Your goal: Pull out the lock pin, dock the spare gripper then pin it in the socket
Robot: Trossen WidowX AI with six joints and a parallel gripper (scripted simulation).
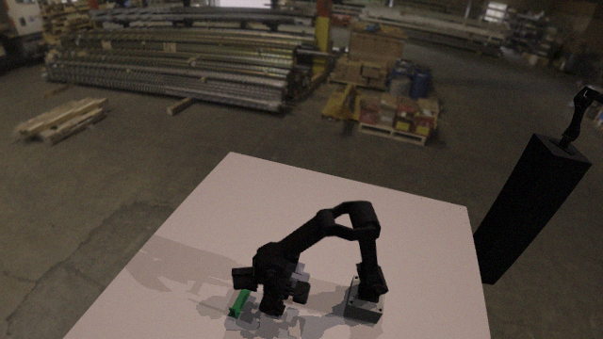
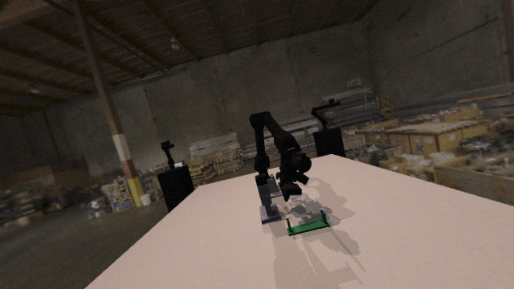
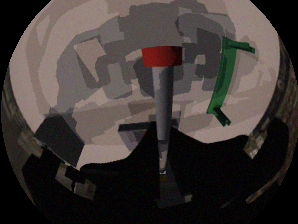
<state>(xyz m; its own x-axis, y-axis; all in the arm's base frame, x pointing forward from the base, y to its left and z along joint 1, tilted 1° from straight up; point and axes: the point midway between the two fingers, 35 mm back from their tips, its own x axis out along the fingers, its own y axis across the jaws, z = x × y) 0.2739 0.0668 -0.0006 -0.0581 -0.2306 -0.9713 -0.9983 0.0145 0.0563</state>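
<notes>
My gripper tip is 8 cm to the left of the grey mount and 1 cm past it. From my gripper tip the other things lie so: green cradle 12 cm ahead, 3 cm to the left, 2 cm below; then spare gripper 8 cm to the right, 8 cm above.
</notes>
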